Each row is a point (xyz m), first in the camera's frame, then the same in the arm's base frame.
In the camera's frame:
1: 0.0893 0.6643 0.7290
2: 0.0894 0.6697 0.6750
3: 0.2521 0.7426 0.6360
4: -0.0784 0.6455 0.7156
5: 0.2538 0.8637 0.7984
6: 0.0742 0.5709 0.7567
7: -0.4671 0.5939 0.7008
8: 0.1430 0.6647 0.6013
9: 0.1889 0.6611 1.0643
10: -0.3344 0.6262 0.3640
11: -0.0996 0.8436 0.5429
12: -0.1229 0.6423 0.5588
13: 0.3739 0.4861 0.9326
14: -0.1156 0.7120 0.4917
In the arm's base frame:
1: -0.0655 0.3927 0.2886
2: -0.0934 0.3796 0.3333
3: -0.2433 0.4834 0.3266
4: 0.0670 0.3178 0.3628
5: -0.1463 0.6454 0.2532
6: -0.0482 0.3143 0.2314
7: 0.3816 0.1424 0.5185
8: -0.1779 0.3678 0.3656
9: 0.0265 0.5336 -0.0181
10: 0.0960 0.1014 0.7395
11: 0.0154 0.4291 0.5962
12: 0.0217 0.2484 0.5033
13: -0.2177 0.3939 -0.0734
14: -0.0122 0.2902 0.5840

